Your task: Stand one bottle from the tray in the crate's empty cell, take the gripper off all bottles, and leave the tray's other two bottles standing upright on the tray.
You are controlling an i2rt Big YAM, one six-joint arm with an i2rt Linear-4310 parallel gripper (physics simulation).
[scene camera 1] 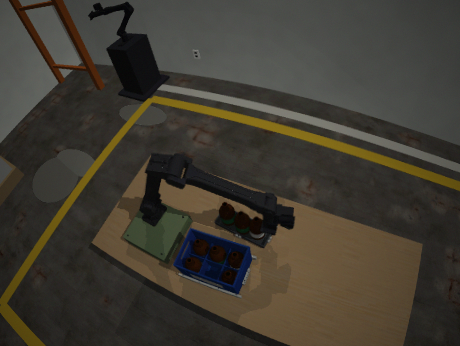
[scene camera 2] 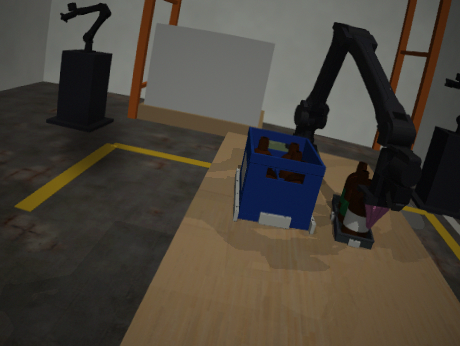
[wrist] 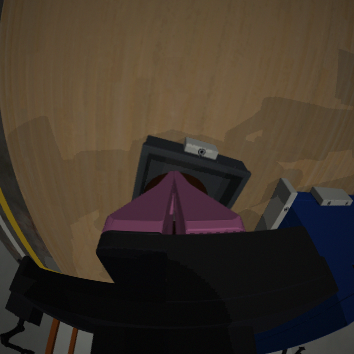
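Note:
The tray holds three upright brown bottles in a row: one with a green label, a middle one, and an end one with a white label. My gripper is shut with nothing between its pink fingers. The fingers point down close beside the white-labelled bottle and hide most of it in the wrist view. The blue crate holds bottles in five cells; its empty cell is the middle one of the near row.
The crate stands beside the tray, with white brackets along its base. The arm rises from a green base plate at one end of the wooden table and reaches over the tray.

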